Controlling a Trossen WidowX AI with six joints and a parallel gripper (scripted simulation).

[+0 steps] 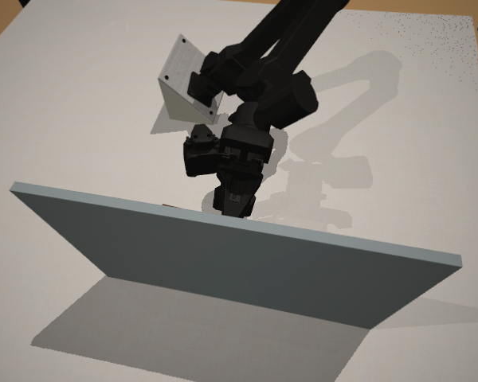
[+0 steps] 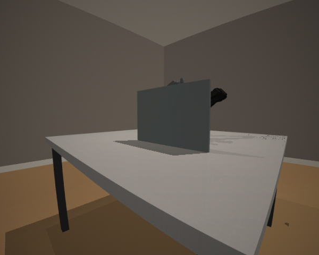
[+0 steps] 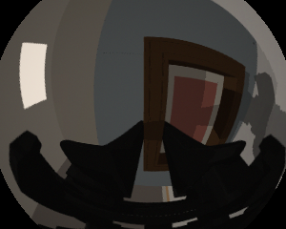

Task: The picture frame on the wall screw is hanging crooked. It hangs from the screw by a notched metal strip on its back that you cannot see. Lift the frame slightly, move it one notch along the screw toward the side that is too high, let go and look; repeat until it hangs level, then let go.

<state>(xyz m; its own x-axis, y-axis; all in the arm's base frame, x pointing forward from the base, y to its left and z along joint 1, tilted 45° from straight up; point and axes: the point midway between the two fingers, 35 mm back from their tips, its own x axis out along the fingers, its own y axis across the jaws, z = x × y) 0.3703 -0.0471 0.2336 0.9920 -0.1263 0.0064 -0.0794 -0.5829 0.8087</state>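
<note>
My gripper tip is 50 mm above the picture frame and 10 mm to the left of it. Also, from my gripper tip: wall panel (70 mm below, 20 mm ahead).
</note>
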